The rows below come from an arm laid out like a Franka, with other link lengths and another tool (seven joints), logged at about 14 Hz.
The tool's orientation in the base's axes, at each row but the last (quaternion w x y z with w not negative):
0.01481 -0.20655 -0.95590 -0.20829
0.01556 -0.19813 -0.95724 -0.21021
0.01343 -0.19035 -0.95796 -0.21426
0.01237 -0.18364 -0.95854 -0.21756
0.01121 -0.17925 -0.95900 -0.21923
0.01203 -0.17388 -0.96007 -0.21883
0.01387 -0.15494 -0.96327 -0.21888
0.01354 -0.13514 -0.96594 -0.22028
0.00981 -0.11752 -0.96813 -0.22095
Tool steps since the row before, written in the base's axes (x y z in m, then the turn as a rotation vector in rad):
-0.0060 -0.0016 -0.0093 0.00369 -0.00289 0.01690
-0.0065 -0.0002 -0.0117 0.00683 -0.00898 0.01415
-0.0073 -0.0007 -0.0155 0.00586 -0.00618 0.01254
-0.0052 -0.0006 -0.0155 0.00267 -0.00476 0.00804
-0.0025 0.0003 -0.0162 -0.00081 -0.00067 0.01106
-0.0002 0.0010 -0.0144 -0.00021 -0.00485 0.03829
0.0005 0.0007 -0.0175 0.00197 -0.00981 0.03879
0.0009 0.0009 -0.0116 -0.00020 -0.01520 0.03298
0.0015 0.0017 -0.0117 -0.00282 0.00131 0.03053
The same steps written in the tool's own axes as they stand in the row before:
0.0038 -0.0074 0.0075 -0.00256 0.00571 -0.01638
0.0046 -0.0073 0.0102 -0.00804 0.00076 -0.01620
0.0049 -0.0096 0.0134 -0.00631 0.00209 -0.01363
0.0030 -0.0088 0.0135 -0.00331 0.00028 -0.00913
0.0008 -0.0074 0.0146 0.00164 0.00376 -0.01032
-0.0009 -0.0052 0.0134 0.00240 0.01177 -0.03668
-0.0019 -0.0066 0.0161 -0.00108 0.00839 -0.03916
-0.0016 -0.0039 0.0109 -0.00086 0.00069 -0.03630
-0.0019 -0.0031 0.0113 0.00520 0.01348 -0.02707

